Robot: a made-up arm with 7 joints.
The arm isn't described. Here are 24 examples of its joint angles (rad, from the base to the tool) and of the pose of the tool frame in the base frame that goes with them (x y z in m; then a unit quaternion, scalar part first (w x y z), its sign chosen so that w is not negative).
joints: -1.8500 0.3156 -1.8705 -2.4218 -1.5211 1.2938 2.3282
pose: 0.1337 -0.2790 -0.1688 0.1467 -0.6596 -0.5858 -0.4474
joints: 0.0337 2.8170 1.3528 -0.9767 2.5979 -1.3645 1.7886
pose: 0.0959 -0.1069 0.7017 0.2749 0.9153 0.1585 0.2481
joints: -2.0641 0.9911 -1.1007 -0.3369 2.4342 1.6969 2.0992
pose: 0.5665 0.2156 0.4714 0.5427 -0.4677 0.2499 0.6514
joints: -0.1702 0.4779 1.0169 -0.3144 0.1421 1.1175 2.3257
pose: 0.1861 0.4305 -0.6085 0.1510 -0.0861 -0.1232 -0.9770
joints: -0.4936 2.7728 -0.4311 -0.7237 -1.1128 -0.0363 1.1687
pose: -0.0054 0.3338 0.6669 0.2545 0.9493 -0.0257 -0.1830
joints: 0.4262 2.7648 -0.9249 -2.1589 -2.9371 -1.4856 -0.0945
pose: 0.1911 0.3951 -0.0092 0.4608 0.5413 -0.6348 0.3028
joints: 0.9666 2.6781 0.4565 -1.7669 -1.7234 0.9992 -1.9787
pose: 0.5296 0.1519 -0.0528 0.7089 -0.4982 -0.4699 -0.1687
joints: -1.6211 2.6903 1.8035 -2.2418 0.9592 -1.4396 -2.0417
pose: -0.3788 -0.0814 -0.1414 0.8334 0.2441 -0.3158 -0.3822
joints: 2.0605 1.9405 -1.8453 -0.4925 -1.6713 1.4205 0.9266
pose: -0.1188 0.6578 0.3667 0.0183 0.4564 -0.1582 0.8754
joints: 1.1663 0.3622 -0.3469 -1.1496 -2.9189 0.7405 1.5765
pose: -0.3955 0.0764 -0.5596 0.6858 0.2650 -0.2197 -0.6412
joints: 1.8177 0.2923 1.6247 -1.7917 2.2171 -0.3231 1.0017
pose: -0.3480 0.3441 0.2439 0.0508 0.0551 -0.8958 0.4380
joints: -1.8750 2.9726 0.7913 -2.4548 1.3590 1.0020 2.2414
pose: -0.2692 -0.1870 0.0945 0.0701 -0.1766 -0.9725 -0.1347
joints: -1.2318 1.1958 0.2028 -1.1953 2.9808 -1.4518 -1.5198
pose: 0.4225 0.3599 0.3956 0.2695 -0.0566 -0.6499 0.7084
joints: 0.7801 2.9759 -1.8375 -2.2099 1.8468 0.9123 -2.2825
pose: -0.0822 0.3656 0.1956 0.5630 -0.5069 0.5597 -0.3359
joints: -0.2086 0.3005 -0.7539 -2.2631 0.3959 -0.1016 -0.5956
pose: 0.2951 -0.2102 -0.1820 0.2842 -0.1909 -0.8827 -0.3218
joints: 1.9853 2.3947 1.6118 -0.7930 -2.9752 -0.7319 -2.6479
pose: 0.5209 0.5225 -0.0402 0.6980 0.6783 -0.2020 -0.1092
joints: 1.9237 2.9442 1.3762 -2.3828 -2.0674 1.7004 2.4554
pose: 0.2470 -0.1481 -0.2254 0.0762 -0.5547 -0.8225 -0.0997
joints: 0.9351 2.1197 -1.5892 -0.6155 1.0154 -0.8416 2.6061
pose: -0.0660 0.7203 0.2159 0.6927 0.3534 -0.1985 0.5965
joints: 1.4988 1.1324 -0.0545 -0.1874 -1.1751 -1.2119 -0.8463
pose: -0.5388 0.5420 0.0829 0.5356 -0.4463 0.1573 -0.6994
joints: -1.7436 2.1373 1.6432 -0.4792 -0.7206 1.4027 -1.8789
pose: -0.3266 0.6686 0.1687 0.7808 0.3861 -0.4645 0.1597
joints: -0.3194 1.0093 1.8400 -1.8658 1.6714 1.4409 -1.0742
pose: -0.1080 0.4942 0.1457 0.3957 0.3391 -0.8362 -0.1712
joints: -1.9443 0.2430 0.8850 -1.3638 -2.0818 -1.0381 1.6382
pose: 0.4035 0.0963 0.4993 0.0778 0.0122 -0.9575 -0.2773
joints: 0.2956 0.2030 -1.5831 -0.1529 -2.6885 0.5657 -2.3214
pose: -0.2192 0.0892 -0.7309 0.9727 -0.2184 -0.0287 -0.0733
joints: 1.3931 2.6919 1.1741 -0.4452 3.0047 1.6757 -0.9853
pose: 0.6318 0.3856 0.1917 0.8598 -0.3017 -0.2515 -0.3263
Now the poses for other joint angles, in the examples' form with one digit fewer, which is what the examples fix.
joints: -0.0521 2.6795 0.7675 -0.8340 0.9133 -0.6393 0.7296
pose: 0.181 0.112 0.703 0.048 0.178 -0.895 -0.407
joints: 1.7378 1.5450 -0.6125 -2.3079 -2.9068 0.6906 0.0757
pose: -0.294 0.150 -0.209 0.120 -0.252 0.393 0.876
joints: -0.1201 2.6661 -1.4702 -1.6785 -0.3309 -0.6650 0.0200
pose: 0.049 0.554 0.152 0.580 0.103 0.147 -0.795
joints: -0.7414 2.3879 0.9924 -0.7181 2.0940 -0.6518 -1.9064
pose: -0.240 0.333 0.624 0.199 -0.611 0.639 -0.422
